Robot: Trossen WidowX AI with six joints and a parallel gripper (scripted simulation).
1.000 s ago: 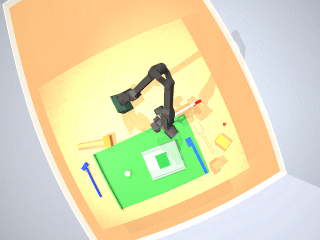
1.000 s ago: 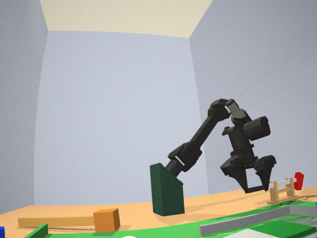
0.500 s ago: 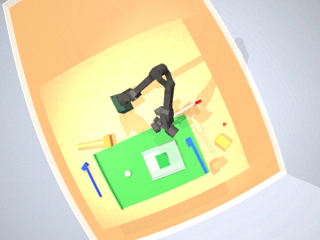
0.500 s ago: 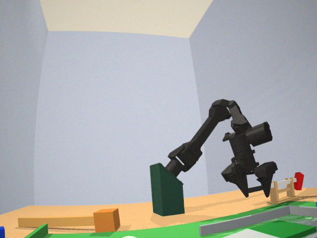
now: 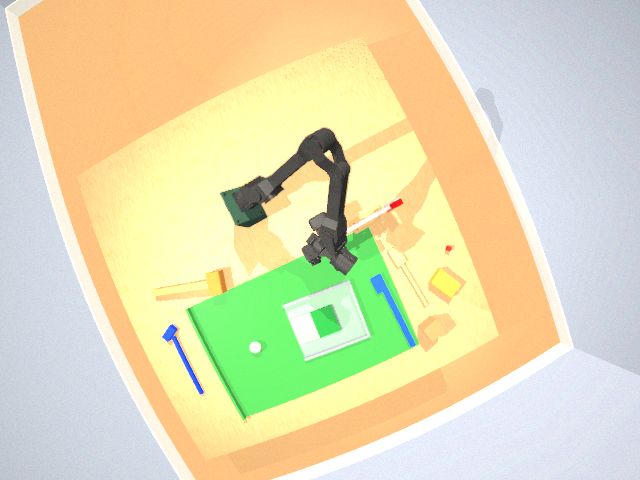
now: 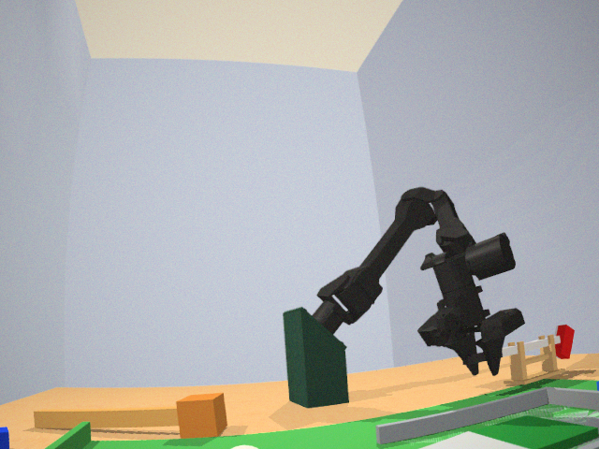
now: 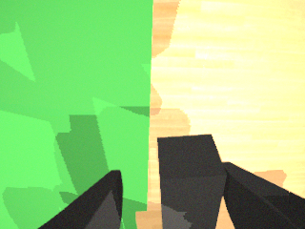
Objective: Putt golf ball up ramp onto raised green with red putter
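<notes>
Right now my gripper tip is 13 cm to the right of the wooden rack. Also, from my gripper tip: small red cube 34 cm to the left, 24 cm ahead, 2 cm below; then yellow block 34 cm ahead, 27 cm to the left, 2 cm below; then white golf ball 44 cm to the right, 20 cm ahead, 1 cm below.
</notes>
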